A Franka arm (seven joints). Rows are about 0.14 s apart.
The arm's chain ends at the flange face. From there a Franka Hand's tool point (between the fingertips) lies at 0.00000 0.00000 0.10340 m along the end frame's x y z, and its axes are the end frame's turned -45 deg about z.
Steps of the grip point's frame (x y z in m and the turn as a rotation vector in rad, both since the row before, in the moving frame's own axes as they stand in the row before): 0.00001, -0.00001, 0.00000, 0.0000, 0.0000, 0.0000; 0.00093, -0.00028, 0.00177, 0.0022, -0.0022, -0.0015; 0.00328, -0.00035, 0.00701, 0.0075, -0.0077, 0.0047; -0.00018, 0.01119, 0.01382, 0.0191, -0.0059, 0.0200; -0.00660, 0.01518, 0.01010, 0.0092, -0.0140, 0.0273; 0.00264, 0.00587, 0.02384, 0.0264, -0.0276, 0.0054; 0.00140, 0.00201, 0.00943, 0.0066, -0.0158, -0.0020
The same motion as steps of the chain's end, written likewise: 0.00000, -0.00001, 0.00000, 0.0000, 0.0000, 0.0000; 0.00078, -0.00086, 0.00177, 0.0000, -0.0031, -0.0015; 0.00318, -0.00258, 0.00702, -0.0001, -0.0107, 0.0047; 0.00960, 0.00902, 0.01384, 0.0093, -0.0177, 0.0200; 0.00777, 0.01507, 0.01011, -0.0034, -0.0164, 0.0273; 0.00996, 0.00221, 0.02392, -0.0008, -0.0382, 0.0054; 0.00405, -0.00024, 0.00945, -0.0065, -0.0158, -0.0020
